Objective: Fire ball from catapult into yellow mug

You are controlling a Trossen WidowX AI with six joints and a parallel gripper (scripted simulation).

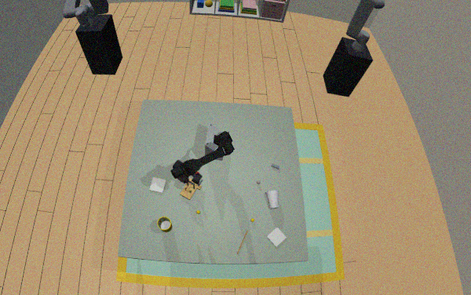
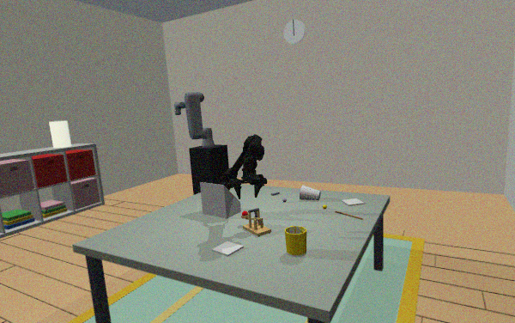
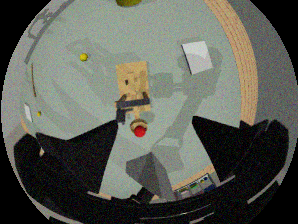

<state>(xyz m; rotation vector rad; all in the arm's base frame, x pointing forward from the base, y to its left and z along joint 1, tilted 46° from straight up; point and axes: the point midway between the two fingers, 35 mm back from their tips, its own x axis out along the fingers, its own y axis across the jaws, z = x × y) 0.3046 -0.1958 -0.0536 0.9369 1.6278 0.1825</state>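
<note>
The red ball is 11 cm below my gripper tip, 7 cm behind it and 6 cm to the left of it. The rest, counted from my gripper tip: wooden stick (40 cm to the left, 38 cm ahead, 17 cm below); yellow mug (31 cm ahead, 14 cm below, 12 cm to the right); wooden catapult (12 cm below, 5 cm to the left).
</note>
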